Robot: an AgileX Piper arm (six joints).
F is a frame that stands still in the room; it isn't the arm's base.
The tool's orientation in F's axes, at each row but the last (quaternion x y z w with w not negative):
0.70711 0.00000 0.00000 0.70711
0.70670 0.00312 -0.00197 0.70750
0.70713 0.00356 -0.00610 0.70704
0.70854 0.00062 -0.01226 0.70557
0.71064 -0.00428 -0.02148 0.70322
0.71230 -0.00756 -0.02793 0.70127
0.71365 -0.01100 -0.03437 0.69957
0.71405 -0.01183 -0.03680 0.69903
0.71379 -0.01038 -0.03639 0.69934
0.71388 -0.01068 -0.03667 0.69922
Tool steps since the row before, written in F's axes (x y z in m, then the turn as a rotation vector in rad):
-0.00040 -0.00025 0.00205 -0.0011 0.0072 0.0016
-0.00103 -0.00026 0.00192 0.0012 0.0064 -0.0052
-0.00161 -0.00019 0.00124 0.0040 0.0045 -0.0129
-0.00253 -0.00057 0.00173 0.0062 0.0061 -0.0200
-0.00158 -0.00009 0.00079 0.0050 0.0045 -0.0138
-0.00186 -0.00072 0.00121 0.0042 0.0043 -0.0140
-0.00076 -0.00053 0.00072 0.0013 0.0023 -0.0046
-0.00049 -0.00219 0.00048 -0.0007 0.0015 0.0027
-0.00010 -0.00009 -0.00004 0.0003 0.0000 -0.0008
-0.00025 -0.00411 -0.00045 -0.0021 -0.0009 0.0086
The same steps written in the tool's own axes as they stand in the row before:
-0.00040 0.00205 0.00025 -0.0011 0.0016 -0.0072
-0.00104 0.00191 0.00026 0.0012 -0.0052 -0.0064
-0.00163 0.00122 0.00020 0.0042 -0.0128 -0.0045
-0.00255 0.00169 0.00060 0.0065 -0.0199 -0.0061
-0.00159 0.00075 0.00014 0.0052 -0.0137 -0.0045
-0.00186 0.00117 0.00079 0.0044 -0.0139 -0.0043
-0.00075 0.00071 0.00056 0.0013 -0.0046 -0.0023
-0.00036 0.00051 0.00221 -0.0009 0.0026 -0.0015
-0.00009 -0.00004 0.00010 0.0003 -0.0008 0.0000
0.00004 -0.00037 0.00413 -0.0024 0.0085 0.0009

